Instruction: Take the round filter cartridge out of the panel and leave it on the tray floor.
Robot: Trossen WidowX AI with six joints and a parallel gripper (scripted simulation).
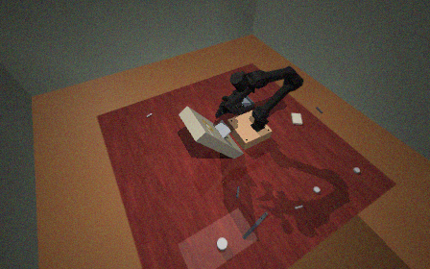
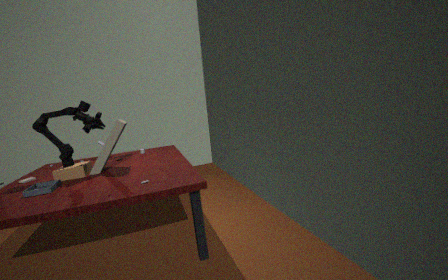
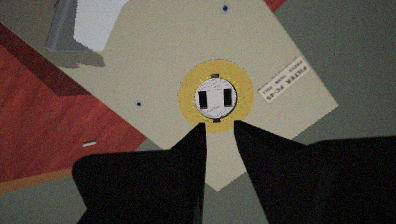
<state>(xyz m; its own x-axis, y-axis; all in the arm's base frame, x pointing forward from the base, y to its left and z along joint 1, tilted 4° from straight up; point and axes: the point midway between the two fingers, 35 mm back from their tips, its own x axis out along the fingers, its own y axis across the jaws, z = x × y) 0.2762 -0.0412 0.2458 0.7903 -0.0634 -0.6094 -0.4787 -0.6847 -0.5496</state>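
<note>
Right now my gripper tip is 6 cm short of the white round filter cartridge and 4 cm above it. Round my gripper tip: tray 39 cm behind, 30 cm below, 24 cm to the right; then white card 60 cm behind, 30 cm below, 10 cm to the left.
</note>
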